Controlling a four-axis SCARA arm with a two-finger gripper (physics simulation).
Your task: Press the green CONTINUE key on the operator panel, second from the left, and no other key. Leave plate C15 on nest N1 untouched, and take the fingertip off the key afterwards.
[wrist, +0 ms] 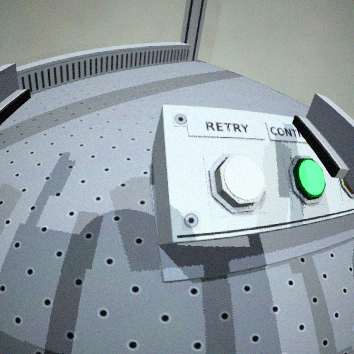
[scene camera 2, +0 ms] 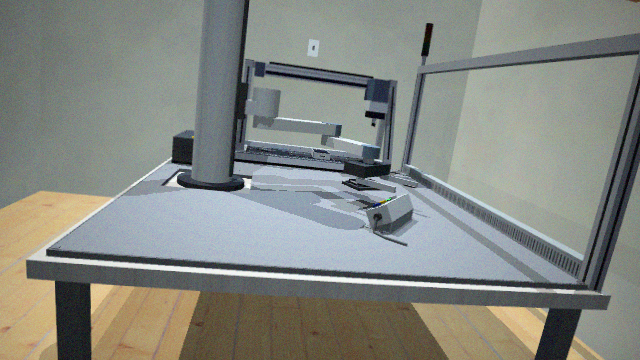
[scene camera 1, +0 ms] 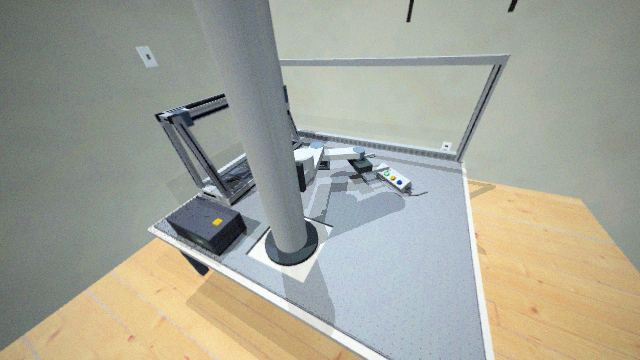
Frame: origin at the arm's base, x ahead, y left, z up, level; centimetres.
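Seen in the pictures: gripper, fingertip midpoint: [wrist: 162, 80] [scene camera 2: 406, 187] [scene camera 1: 381, 160]; arm's base, origin of the base link: [scene camera 2: 211, 183] [scene camera 1: 292, 241].
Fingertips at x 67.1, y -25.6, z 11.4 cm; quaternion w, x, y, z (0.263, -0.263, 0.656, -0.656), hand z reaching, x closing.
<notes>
Pixels of each thing's top centre, then the offset from my fingertips to it. "spot": a spot on its surface instead.
- operator panel, middle of its top: [wrist: 327, 133] [scene camera 2: 393, 197] [scene camera 1: 393, 171] dy -8.7, dx -7.3, dz -1.7 cm
- white RETRY key, middle of its top: [wrist: 245, 163] dy -1.3, dx -4.5, dz -2.6 cm
- yellow key, middle of its top: [scene camera 1: 393, 176] dy -9.3, dx -10.5, dz -2.6 cm
- blue key, middle of its top: [scene camera 1: 399, 181] dy -13.4, dx -13.5, dz -2.6 cm
- framed screen, surface spot: [scene camera 2: 525, 54] [scene camera 1: 405, 61] spot: dy +0.3, dx +33.3, dz +49.1 cm
- slotted strip, surface spot: [wrist: 105, 62] spot: dy -16.8, dx +33.3, dz -8.0 cm
- cable, surface spot: [scene camera 2: 392, 239] spot: dy -25.9, dx -11.6, dz -9.5 cm
The operator panel [scene camera 1: 406, 185] [scene camera 2: 400, 209] [wrist: 184, 170] is a white sloped box. Its green CONTINUE key [scene camera 1: 387, 173] [scene camera 2: 390, 199] [wrist: 311, 178] is bright green and fully visible in the wrist view, right of the white RETRY key [wrist: 242, 179]. A yellow key [scene camera 1: 393, 178] and a blue key [scene camera 1: 399, 182] follow. My gripper [scene camera 1: 381, 161] [scene camera 2: 405, 187] [wrist: 162, 80] is open and empty. In the wrist view its right finger covers part of the CONTINUE label and shows beside the green key, up and to the right; its height over the panel is unclear. Plate C15 and nest N1 cannot be identified.
The thick grey column [scene camera 1: 250, 100] [scene camera 2: 215, 100] stands on the table, with a black box [scene camera 1: 205, 220] [scene camera 2: 182, 148] near it. A gantry [scene camera 2: 320, 74] stands behind. A framed screen [scene camera 1: 400, 61] [scene camera 2: 525, 54] and slotted strip [wrist: 105, 62] line one edge. A cable [scene camera 2: 392, 239] leaves the panel.
</notes>
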